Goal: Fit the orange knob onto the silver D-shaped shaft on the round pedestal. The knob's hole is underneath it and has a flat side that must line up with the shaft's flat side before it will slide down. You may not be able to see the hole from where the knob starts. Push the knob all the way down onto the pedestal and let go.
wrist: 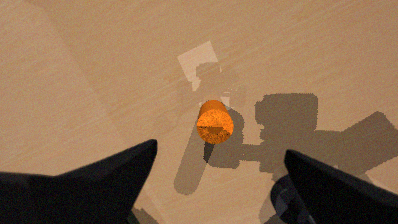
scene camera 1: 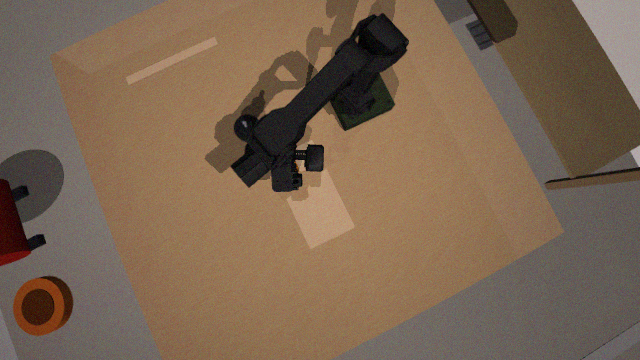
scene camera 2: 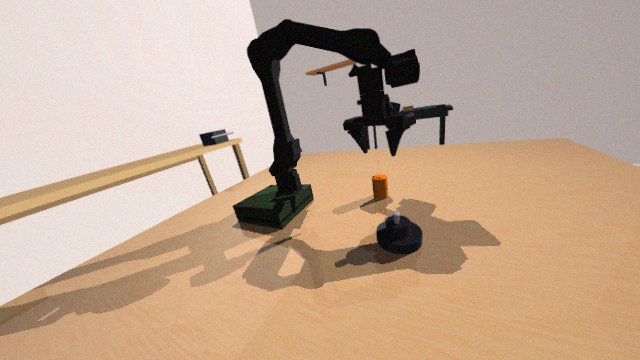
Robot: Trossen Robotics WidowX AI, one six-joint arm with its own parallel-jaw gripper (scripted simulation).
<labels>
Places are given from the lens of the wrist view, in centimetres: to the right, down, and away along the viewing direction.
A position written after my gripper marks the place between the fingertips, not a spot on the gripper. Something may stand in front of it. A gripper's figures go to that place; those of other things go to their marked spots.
my gripper (wrist: 220,150): 2, 3, 11
orange knob (wrist: 214,125): 2, 2, 17
</labels>
